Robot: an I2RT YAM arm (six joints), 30 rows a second.
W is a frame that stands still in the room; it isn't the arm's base.
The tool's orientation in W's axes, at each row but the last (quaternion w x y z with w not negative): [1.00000 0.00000 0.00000 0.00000]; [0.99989 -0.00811 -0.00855 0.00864]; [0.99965 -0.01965 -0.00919 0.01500]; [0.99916 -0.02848 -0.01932 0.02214]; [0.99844 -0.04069 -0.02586 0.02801]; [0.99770 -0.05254 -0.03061 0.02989]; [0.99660 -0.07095 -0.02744 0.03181]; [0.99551 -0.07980 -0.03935 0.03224]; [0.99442 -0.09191 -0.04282 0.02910]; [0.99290 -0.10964 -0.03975 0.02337]
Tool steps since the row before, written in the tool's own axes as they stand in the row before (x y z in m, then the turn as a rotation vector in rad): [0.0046 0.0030 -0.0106 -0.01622 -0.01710 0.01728]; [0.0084 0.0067 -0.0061 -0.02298 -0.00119 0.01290]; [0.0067 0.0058 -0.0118 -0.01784 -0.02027 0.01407]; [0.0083 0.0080 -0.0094 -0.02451 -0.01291 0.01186]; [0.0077 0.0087 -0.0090 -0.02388 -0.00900 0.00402]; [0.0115 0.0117 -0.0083 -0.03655 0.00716 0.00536]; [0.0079 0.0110 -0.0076 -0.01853 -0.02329 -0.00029]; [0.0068 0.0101 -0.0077 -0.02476 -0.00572 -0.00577]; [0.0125 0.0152 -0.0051 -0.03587 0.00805 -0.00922]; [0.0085 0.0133 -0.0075 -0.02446 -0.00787 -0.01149]
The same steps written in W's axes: [0.0046 0.0030 -0.0106 -0.01622 -0.01710 0.01728]; [0.0084 0.0067 -0.0061 -0.02318 -0.00138 0.01253]; [0.0067 0.0055 -0.0119 -0.01750 -0.02024 0.01454]; [0.0083 0.0078 -0.0095 -0.02438 -0.01332 0.01166]; [0.0077 0.0084 -0.0093 -0.02354 -0.01002 0.00357]; [0.0113 0.0115 -0.0088 -0.03716 0.00536 0.00244]; [0.0077 0.0103 -0.0087 -0.01706 -0.02430 0.00212]; [0.0068 0.0092 -0.0087 -0.02382 -0.00828 -0.00657]; [0.0121 0.0148 -0.0068 -0.03525 0.00388 -0.01338]; [0.0086 0.0118 -0.0096 -0.02309 -0.01150 -0.01125]
